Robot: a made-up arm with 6 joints.
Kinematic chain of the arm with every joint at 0, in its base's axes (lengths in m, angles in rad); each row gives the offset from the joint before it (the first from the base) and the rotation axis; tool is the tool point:
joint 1: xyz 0 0 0.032 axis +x
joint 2: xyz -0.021 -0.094 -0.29 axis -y
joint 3: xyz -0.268 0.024 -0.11 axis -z
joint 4: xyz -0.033 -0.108 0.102 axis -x
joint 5: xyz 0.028 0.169 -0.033 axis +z
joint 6: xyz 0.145 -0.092 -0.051 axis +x
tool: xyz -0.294 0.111 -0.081
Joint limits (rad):
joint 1: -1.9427..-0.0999
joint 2: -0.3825..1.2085
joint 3: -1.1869..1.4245
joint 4: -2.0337..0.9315
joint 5: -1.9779..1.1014
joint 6: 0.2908..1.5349
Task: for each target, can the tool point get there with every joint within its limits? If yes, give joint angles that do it. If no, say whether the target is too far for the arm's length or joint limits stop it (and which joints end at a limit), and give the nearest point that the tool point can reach.
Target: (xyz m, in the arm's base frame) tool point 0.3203 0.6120 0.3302
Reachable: no: joint limits stop it (at a limit: joint 1, joint 2, joint 4) | nearest point -0.0434 0.1290 0.2432 | short by 0.611 m
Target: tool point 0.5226 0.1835 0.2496
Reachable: no: joint limits stop it (at a limit: joint 1, joint 2, joint 3, joint 4, joint 6) | nearest point 0.0660 0.0229 0.1980 | short by 0.487 m
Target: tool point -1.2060 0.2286 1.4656
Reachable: no: too far | nearest point -0.4972 -0.1642 0.4290 | short by 1.316 m
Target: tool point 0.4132 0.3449 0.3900
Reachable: no: joint limits stop it (at a limit: joint 1, joint 2, joint 4, joint 6) | nearest point 0.0272 0.0655 0.2626 | short by 0.493 m
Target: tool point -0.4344 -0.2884 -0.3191
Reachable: yes | joints -0.5343 1.0007 -0.0980 -1.1882 -0.8340 1.2173
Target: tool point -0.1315 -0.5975 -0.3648
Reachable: yes | joints -0.8344 1.0349 0.2311 0.4882 0.8631 0.6568
